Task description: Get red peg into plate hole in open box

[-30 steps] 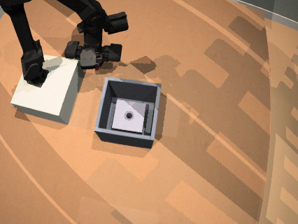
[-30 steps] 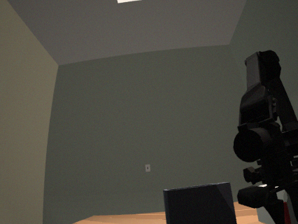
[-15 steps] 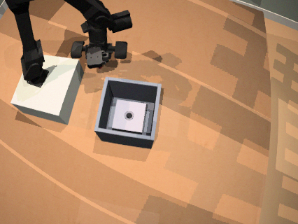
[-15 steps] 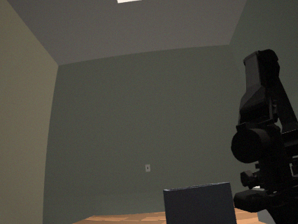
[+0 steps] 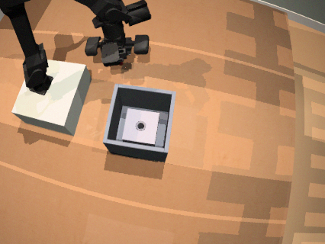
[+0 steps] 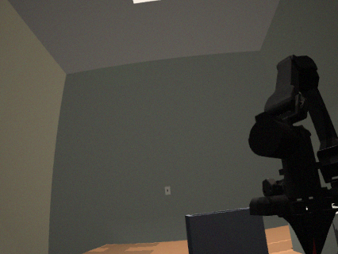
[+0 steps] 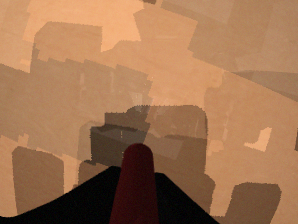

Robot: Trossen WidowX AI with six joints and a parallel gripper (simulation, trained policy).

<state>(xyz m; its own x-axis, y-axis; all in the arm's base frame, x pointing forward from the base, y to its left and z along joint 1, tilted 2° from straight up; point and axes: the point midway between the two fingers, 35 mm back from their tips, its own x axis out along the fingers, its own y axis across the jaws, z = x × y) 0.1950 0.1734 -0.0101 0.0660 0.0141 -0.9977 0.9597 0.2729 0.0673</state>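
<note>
My gripper tip is 180 mm to the left of the pale grey plate and 140 mm short of it. From my gripper tip the other things lie so: red peg: 20 mm above.
</note>
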